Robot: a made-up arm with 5 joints. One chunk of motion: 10 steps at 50 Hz.
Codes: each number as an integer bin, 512 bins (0 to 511) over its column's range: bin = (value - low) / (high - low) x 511, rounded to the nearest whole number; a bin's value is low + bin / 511 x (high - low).
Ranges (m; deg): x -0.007..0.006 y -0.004..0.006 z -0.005..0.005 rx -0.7..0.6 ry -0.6..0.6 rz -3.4..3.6
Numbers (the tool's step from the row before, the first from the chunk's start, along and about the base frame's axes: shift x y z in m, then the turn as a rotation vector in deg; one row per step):
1: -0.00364 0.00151 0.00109 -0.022 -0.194 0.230
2: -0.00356 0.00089 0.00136 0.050 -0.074 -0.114
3: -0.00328 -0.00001 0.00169 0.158 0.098 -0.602
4: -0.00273 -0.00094 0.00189 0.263 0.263 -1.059
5: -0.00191 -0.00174 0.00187 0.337 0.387 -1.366
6: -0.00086 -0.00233 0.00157 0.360 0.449 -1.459
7: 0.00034 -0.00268 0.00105 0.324 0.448 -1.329
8: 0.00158 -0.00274 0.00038 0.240 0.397 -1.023
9: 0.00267 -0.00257 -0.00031 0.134 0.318 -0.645
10: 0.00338 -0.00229 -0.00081 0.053 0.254 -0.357
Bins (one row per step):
1: 132 282 311 267 173 265
2: 135 250 325 295 224 240
3: 146 204 342 337 297 204
4: 168 156 352 379 367 171
5: 200 115 351 408 420 148
6: 241 85 336 417 447 142
7: 289 67 309 403 446 151
8: 337 64 275 369 425 174
9: 380 73 240 328 391 201
10: 408 87 214 296 364 222

